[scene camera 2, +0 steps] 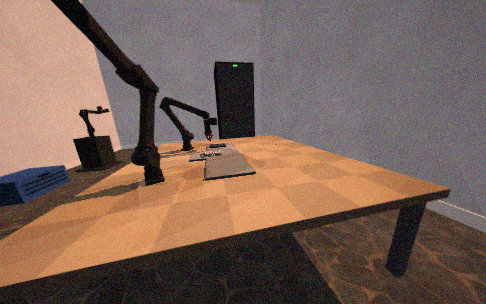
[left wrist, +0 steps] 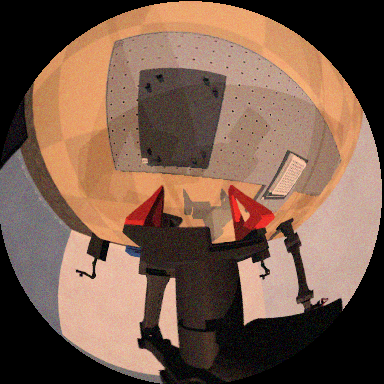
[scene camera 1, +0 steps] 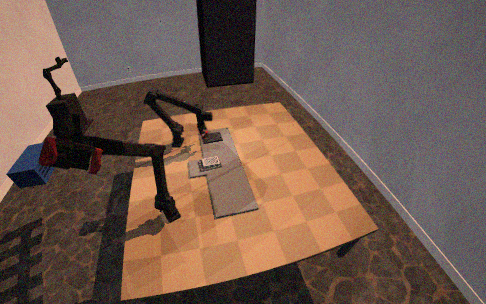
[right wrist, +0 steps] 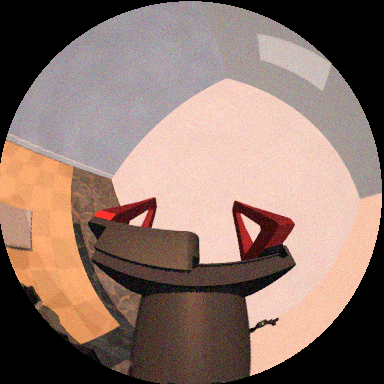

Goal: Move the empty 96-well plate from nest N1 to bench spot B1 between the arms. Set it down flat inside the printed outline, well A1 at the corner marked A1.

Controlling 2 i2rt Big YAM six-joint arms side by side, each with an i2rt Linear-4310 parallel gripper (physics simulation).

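Frame: origin at the left arm's base, x left, y back, z up, level; metres.
Seen in the pictures: left gripper, fingertip midpoint: [scene camera 2: 209,140] [left wrist: 197,187] [scene camera 1: 203,135]; right gripper, fingertip midpoint: [scene camera 1: 79,163] [right wrist: 194,203]; left arm's base, link origin: [scene camera 2: 187,149] [scene camera 1: 178,142]; right arm's base, link origin: [scene camera 2: 154,179] [left wrist: 284,223] [scene camera 1: 171,213].
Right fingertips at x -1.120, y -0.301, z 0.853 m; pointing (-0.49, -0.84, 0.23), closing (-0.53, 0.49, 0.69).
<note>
Offsets run from my right fingertips to a thing's top centre. "spot": to the spot under its first point. Level surfaces: height alone.
The pale 96-well plate {dz -0.824, dx +0.889, dy -0.049 m} [scene camera 1: 211,161] [scene camera 2: 212,153] [left wrist: 288,174] appears to lie flat on the dark pad {spot: dz -0.834, dx +0.927, dy -0.026 m} [left wrist: 278,175] at bench spot B1. The printed outline and A1 mark are too small to make out. Nest N1 {dz -0.818, dx +1.197, dy +0.001 m} [scene camera 1: 213,137] [scene camera 2: 217,145] [left wrist: 181,117] is a dark, empty base with small corner posts. My left gripper [scene camera 1: 205,134] [scene camera 2: 209,136] [left wrist: 197,187] is open and empty, above the near edge of the nest and apart from the plate. My right gripper [scene camera 1: 72,159] [right wrist: 194,203] is open and empty, raised high away from the table.
A grey perforated board {dz -0.840 m} [scene camera 1: 232,185] [scene camera 2: 230,167] [left wrist: 125,75] lies on the checkered table {dz -0.853 m} [scene camera 1: 320,220] [scene camera 2: 300,200]. A tall dark cabinet [scene camera 1: 227,45] [scene camera 2: 235,100] stands behind the table. A blue box [scene camera 1: 30,165] [scene camera 2: 37,184] stands at the picture's left.
</note>
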